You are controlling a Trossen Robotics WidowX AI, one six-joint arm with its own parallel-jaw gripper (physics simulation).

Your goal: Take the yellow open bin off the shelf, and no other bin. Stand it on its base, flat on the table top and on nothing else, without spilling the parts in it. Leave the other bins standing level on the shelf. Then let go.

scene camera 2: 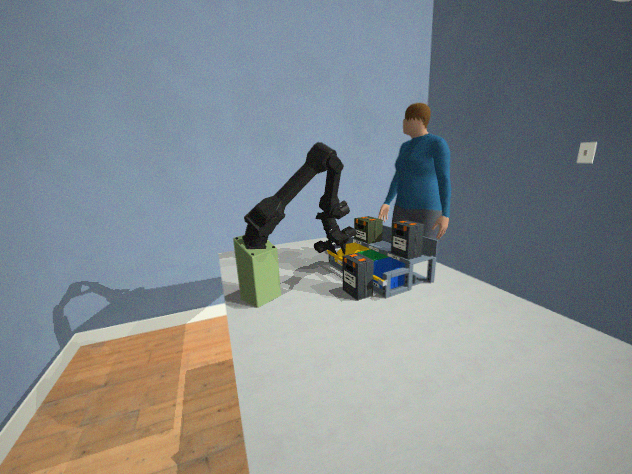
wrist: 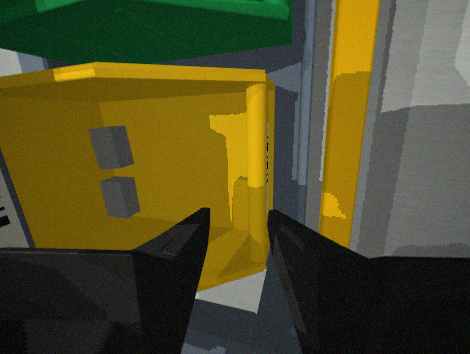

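Pixels of known places: gripper, fingertip midpoint: (scene camera 2: 341, 256) (wrist: 239, 216); arm's base, origin of the base link: (scene camera 2: 254, 242).
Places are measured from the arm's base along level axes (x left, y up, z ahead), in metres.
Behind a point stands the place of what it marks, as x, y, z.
The yellow open bin (scene camera 2: 356, 248) {0.093, -0.148, 0.506} (wrist: 175, 175) {0.058, -0.190, 0.461} sits on the blue-grey shelf (scene camera 2: 410, 275) {-0.260, -0.142, 0.453} (wrist: 309, 100) {0.018, -0.175, 0.365}. Two grey blocks lie inside it, one block (wrist: 111, 147) {0.032, -0.175, 0.499} beside the other block (wrist: 120, 197) {0.070, -0.175, 0.503}. My gripper (scene camera 2: 343, 250) {0.073, -0.157, 0.403} (wrist: 239, 216) {0.073, -0.157, 0.403} points down over the bin, its fingers partly open with nothing held. In the wrist view the left fingertip overlaps the bin's interior and the right fingertip is just outside its front rim, near the lower end of that rim. How high the tips are above the rim is hard to tell.
A green bin (scene camera 2: 374, 255) {-0.029, -0.146, 0.503} (wrist: 150, 37) {-0.018, -0.154, 0.435} is beside the yellow one, then a blue bin (scene camera 2: 389, 266) {-0.137, -0.156, 0.481}. A dark box (scene camera 2: 356, 278) {-0.206, -0.120, 0.258} stands before the shelf; another dark box (scene camera 2: 406, 239) {-0.222, -0.024, 0.467} and an olive box (scene camera 2: 367, 229) {-0.004, -0.034, 0.484} stand behind the bins. A person (scene camera 2: 421, 168) stands beyond.
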